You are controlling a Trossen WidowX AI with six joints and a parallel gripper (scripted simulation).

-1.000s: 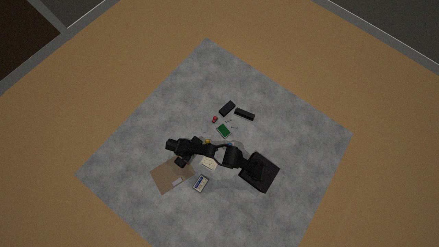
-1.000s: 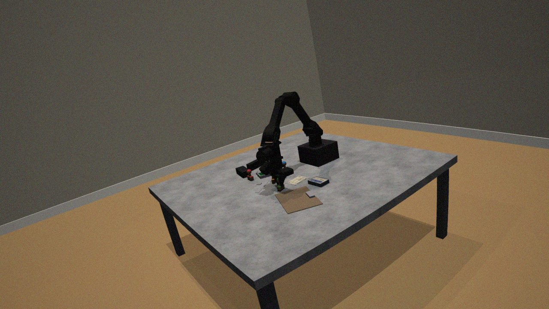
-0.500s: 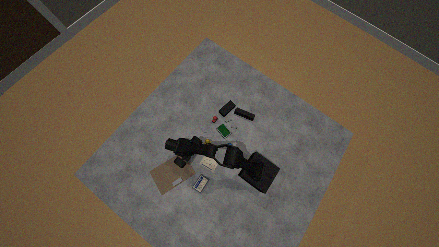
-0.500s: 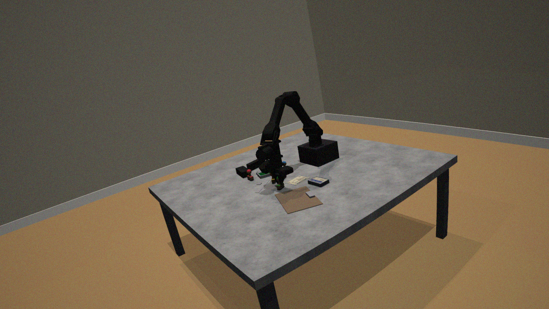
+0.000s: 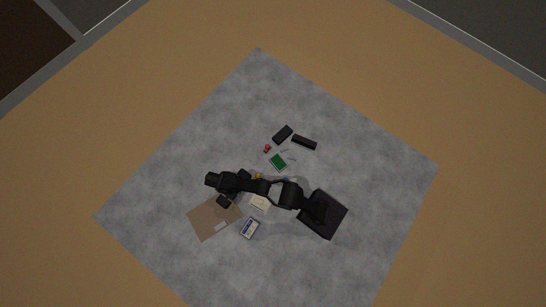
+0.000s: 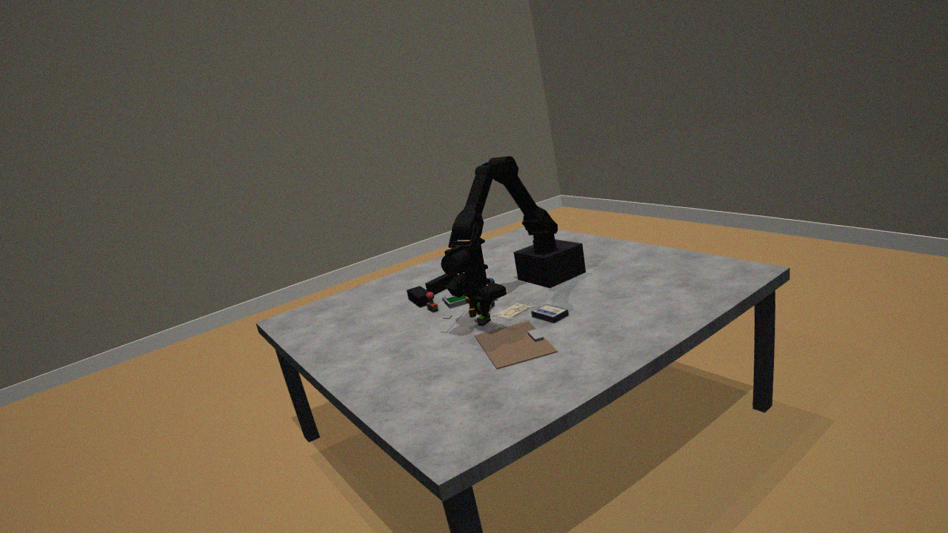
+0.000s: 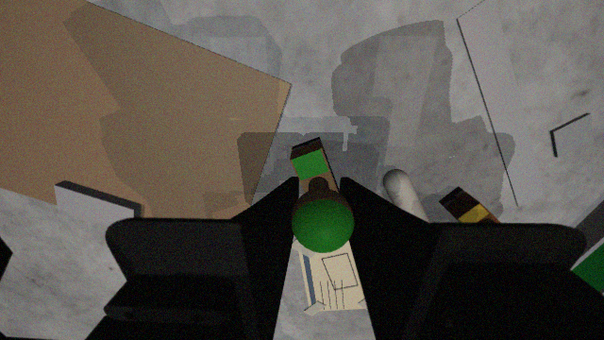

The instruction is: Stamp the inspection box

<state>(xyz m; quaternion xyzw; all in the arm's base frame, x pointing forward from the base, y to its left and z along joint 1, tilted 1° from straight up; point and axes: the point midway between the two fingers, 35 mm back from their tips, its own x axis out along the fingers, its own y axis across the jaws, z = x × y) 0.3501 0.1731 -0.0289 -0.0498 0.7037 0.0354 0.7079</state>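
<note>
My gripper tip is now 250 mm to the left of the green ink pad, 50 mm past it and 40 mm above it. From my gripper tip the other things lie so: white marker 110 mm to the right, 70 mm behind, 30 mm below; green-knobbed stamp right at my gripper tip; yellow-knobbed stamp 120 mm to the right, 30 mm behind, 20 mm below.
</note>
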